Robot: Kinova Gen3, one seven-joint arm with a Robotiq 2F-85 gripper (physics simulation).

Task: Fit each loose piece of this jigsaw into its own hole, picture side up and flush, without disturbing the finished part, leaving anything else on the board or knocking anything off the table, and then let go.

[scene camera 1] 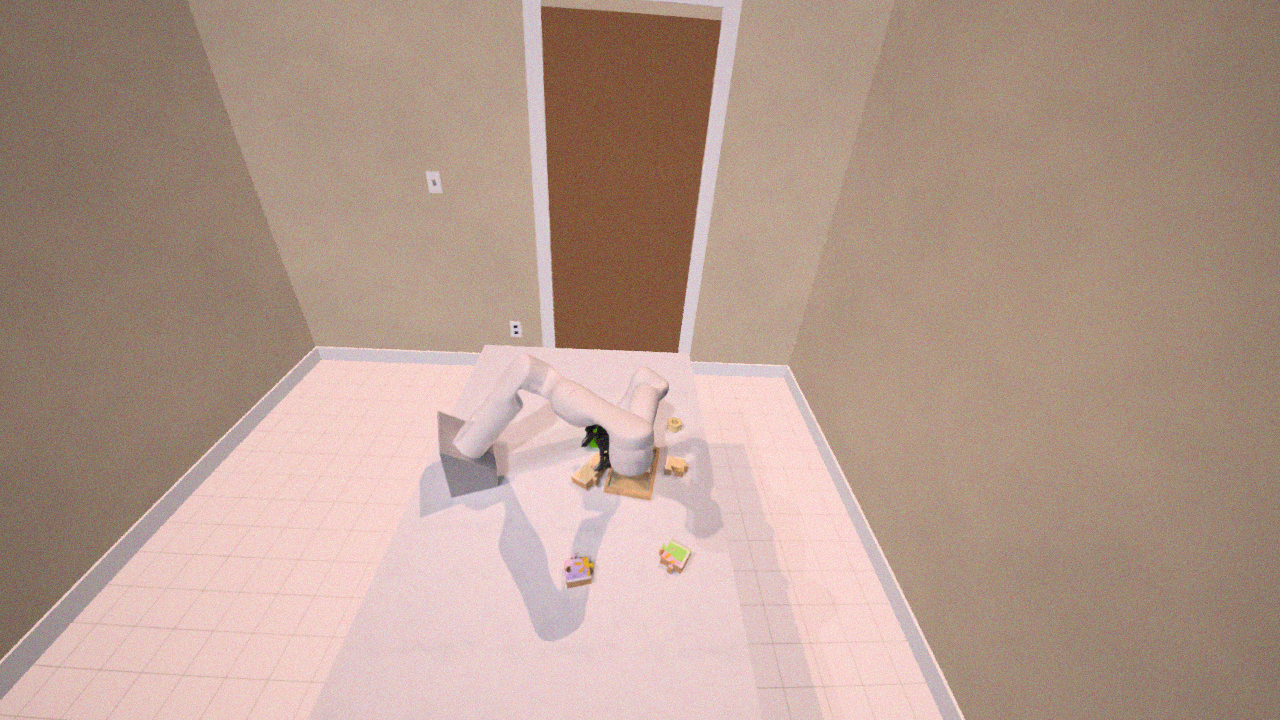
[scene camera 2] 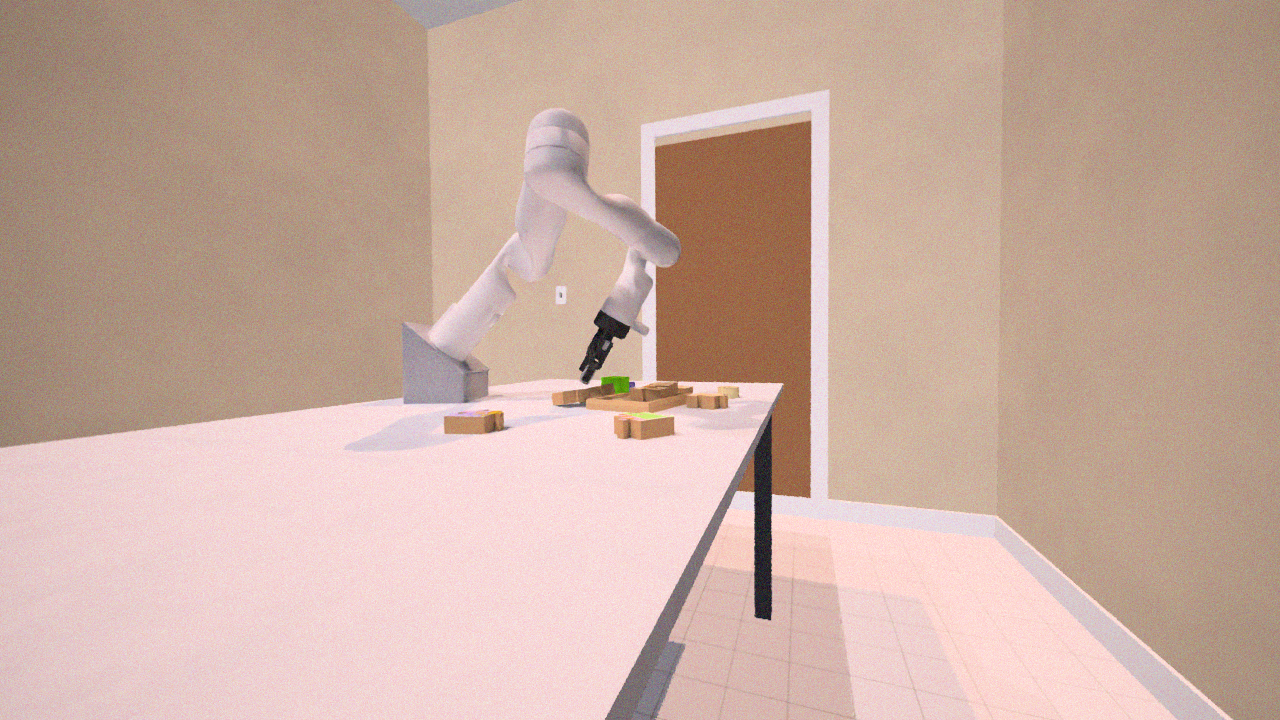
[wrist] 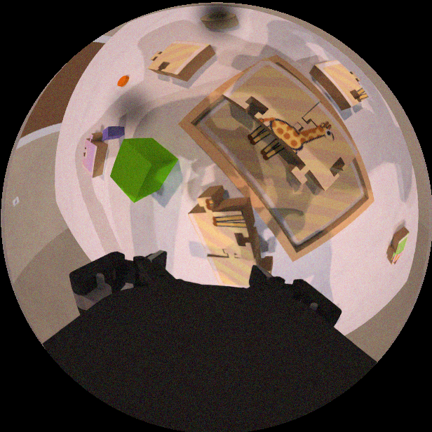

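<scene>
My gripper [scene camera 1: 593,454] [scene camera 2: 585,382] [wrist: 208,268] is open and empty, tilted above the table near a large loose striped piece [scene camera 1: 583,477] [scene camera 2: 572,396] [wrist: 220,235]. That piece lies picture side up beside the wooden board [scene camera 1: 630,493] [scene camera 2: 617,406] [wrist: 295,253], close to its rim. The finished part [wrist: 290,135], with a giraffe, sits in the board, with open recess along its sides. A second loose striped piece [wrist: 180,55] lies off one board side in the wrist view. A third [scene camera 1: 675,465] [scene camera 2: 707,402] [wrist: 336,85] lies off another side. Both are picture side up. The arm partly hides the board in scene camera 1.
A green block [scene camera 1: 595,437] [scene camera 2: 614,384] [wrist: 135,167], purple block [wrist: 114,133], pink piece [wrist: 90,156] and orange disc [wrist: 123,81] stand nearby. A ring [scene camera 1: 674,428] [scene camera 2: 728,392] lies near the table edge. Lilac [scene camera 1: 578,570] [scene camera 2: 474,421] and green-topped [scene camera 1: 675,552] [scene camera 2: 644,426] [wrist: 400,245] pieces lie farther off.
</scene>
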